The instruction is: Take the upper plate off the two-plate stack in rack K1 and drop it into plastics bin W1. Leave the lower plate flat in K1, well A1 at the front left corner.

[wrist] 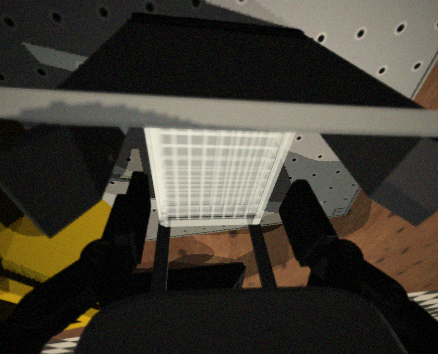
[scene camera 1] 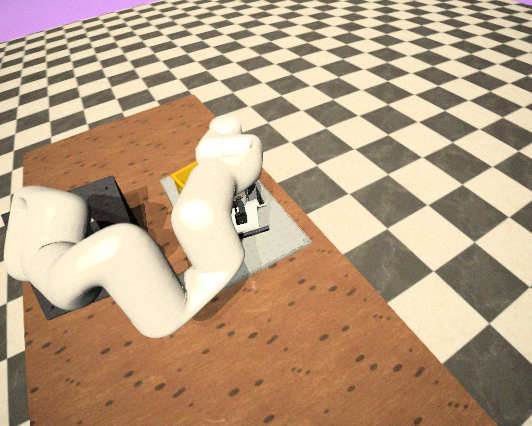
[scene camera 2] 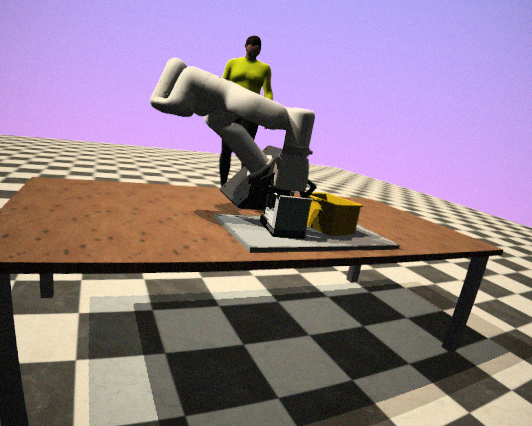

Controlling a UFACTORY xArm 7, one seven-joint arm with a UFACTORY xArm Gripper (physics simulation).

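Frame: origin at the arm's base, x ahead, y down, z left, level; millimetres.
Where they show: gripper, fingertip midpoint: [wrist: 220, 192] [scene camera 1: 238, 212]; arm's base at its link origin: [scene camera 2: 260, 167].
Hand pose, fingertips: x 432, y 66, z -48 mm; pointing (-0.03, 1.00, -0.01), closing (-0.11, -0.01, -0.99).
Things, the pixels of their top centre, and the offset from my fingertips. "*": a spot on its surface instead. Level surfaces: height alone.
- Rack K1 at its top centre: [wrist: 231, 289] [scene camera 1: 235, 198] [scene camera 2: 287, 190] dx +0, dy -56, dz +1 mm
- yellow bin at its top centre: [scene camera 1: 202, 172] [scene camera 2: 331, 198] dx -51, dy -36, dz +181 mm
- grey perforated board at a spot on its surface: [wrist: 360, 55] * dx +59, dy +64, dz -98 mm
- wooden table at its surface level: dy +77 mm
The plate stack in rack K1 shows from above as a white, gridded rectangle [wrist: 215, 170] [scene camera 1: 251, 220]; I cannot tell the two plates apart. Rack K1 [scene camera 2: 292, 215] [wrist: 300, 117] has a dark base, a tall pale panel and dark upright posts. My gripper [wrist: 220, 192] is open and empty, with one black finger on each side of the plate's long edges and a gap on both sides. In the second scene view its fingers are partly hidden behind the rack panel. Plastics bin W1 is the yellow bin [scene camera 1: 184, 175] [scene camera 2: 342, 217] [wrist: 55, 240] beside the rack.
The rack and bin stand on a grey perforated board [scene camera 1: 282, 240] [scene camera 2: 240, 231] [wrist: 360, 55] on the wooden table [scene camera 1: 300, 345] [scene camera 2: 125, 225]. The arm's dark mounting plate [scene camera 1: 107, 192] is behind. A person in a yellow top [scene camera 2: 246, 72] stands beyond the table.
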